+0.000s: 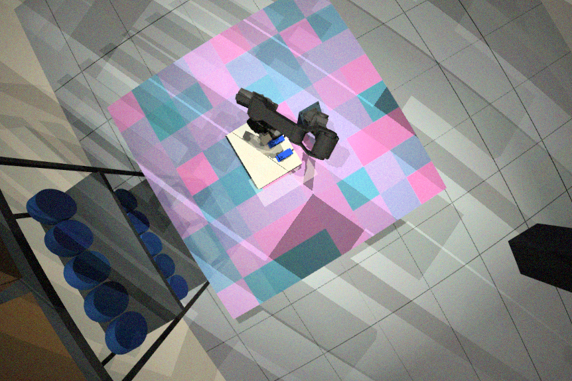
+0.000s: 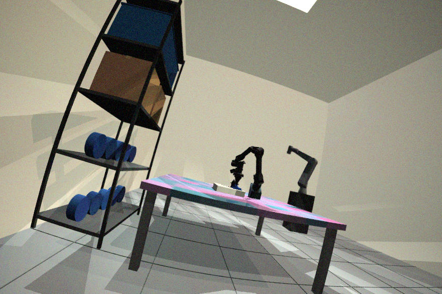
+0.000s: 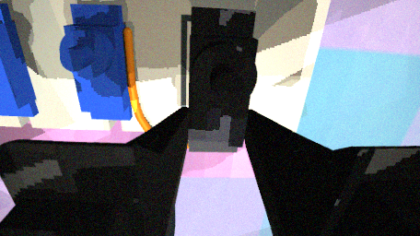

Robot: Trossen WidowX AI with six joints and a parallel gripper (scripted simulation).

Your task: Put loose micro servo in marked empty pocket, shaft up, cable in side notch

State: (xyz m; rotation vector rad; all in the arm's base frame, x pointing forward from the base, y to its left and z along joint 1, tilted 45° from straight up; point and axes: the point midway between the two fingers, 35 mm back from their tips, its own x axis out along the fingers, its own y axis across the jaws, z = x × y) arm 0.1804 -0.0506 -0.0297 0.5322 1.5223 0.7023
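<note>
Right now the white deck is 12 cm ahead of my gripper tip, 8 cm to the left of it and 7 cm below it.
</note>
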